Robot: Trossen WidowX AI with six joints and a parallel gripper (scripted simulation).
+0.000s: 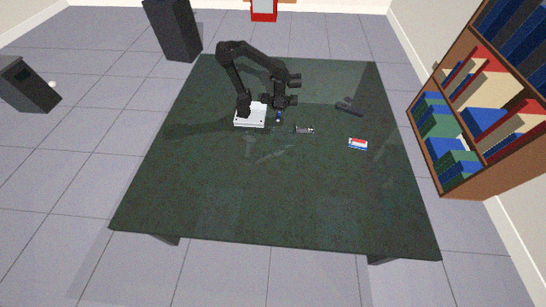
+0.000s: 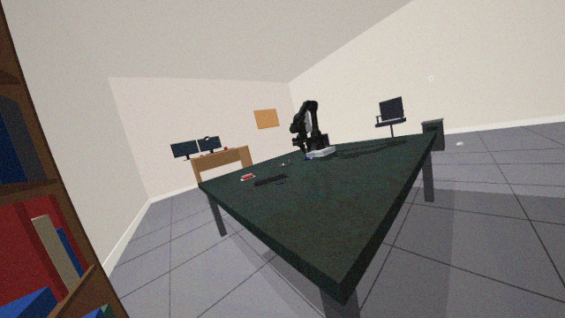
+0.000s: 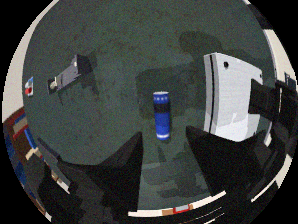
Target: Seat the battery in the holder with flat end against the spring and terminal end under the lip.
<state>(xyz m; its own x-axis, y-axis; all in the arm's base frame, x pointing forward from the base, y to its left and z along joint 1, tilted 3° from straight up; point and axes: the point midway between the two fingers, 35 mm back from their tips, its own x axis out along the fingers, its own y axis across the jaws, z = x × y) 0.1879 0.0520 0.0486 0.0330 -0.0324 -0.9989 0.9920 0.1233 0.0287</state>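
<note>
Right now my gripper tip is 4 cm above the blue battery. From my gripper tip the other things lie so: blue card: 44 cm ahead, 9 cm to the right, 4 cm below; then long black bar: 39 cm ahead, 15 cm to the left, 3 cm below.
</note>
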